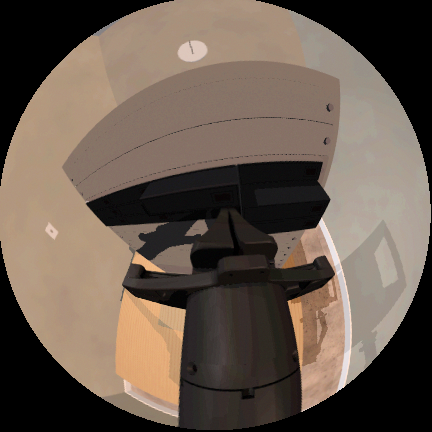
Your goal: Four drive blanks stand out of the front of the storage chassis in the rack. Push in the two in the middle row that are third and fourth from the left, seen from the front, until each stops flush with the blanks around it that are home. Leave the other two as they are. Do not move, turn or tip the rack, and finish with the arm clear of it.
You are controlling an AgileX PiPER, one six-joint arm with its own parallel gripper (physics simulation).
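Note:
The rack [215, 115] shows as a large brown-grey body, with the black front of the storage chassis as a band under it. In the middle row, a black blank [290, 195] at the right stands out. Left of it another black blank [182, 197] stands out, with a small dark latch window near its right end. The other two standing blanks cannot be told apart in the dark left part. My gripper [226, 213] is shut, its fingertips together at the lower edge of the left one of these blanks, near its right end. Whether they touch it cannot be told.
A pale lower rack panel [167, 257] with the arm's shadow on it lies below the chassis. A wooden surface [145, 345] shows at the lower left, and a brown speckled surface [325, 385] with a white edge at the lower right. A white disc [192, 51] shows beyond the rack.

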